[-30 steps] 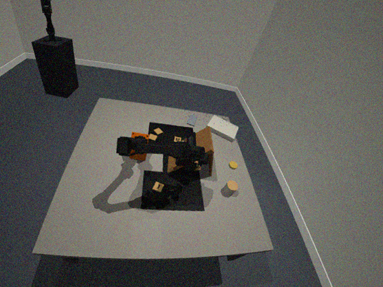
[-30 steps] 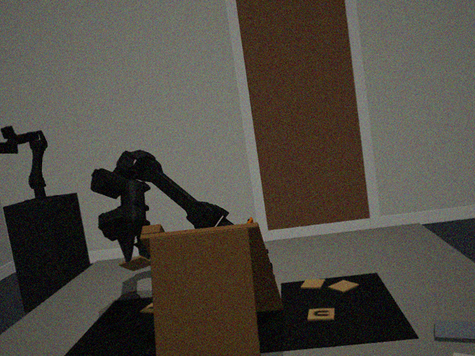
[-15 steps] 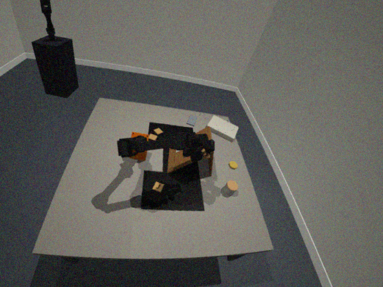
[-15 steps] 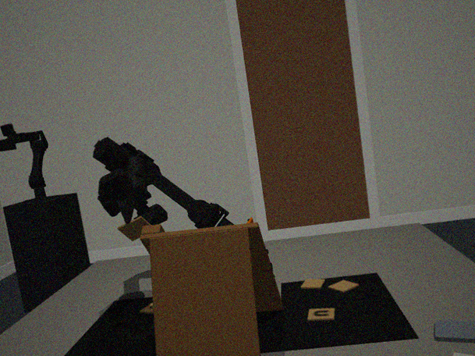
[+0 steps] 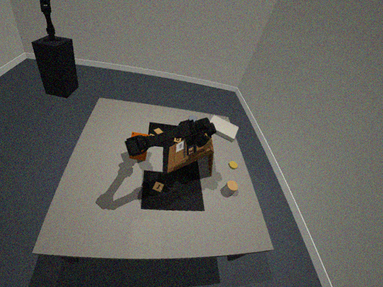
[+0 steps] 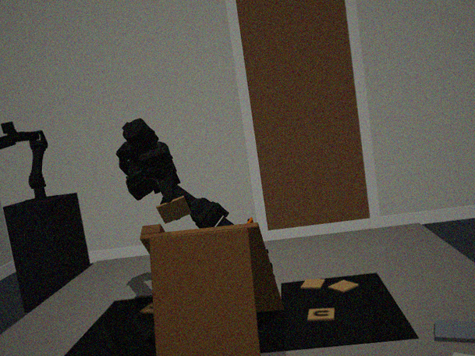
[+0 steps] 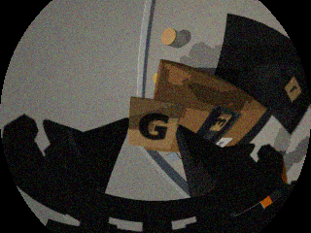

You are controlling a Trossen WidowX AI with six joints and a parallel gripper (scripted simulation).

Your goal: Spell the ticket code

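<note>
Now: the white ticket 12 cm behind my gripper tip, 12 cm to the left of it and 22 cm below it. The rest, counted from my gripper tip: yellow disc (32 cm ahead, 11 cm to the left, 30 cm below); black mat (20 cm behind, 4 cm to the left, 31 cm below); grey-blue card (3 cm behind, 56 cm to the left, 30 cm below).
</note>
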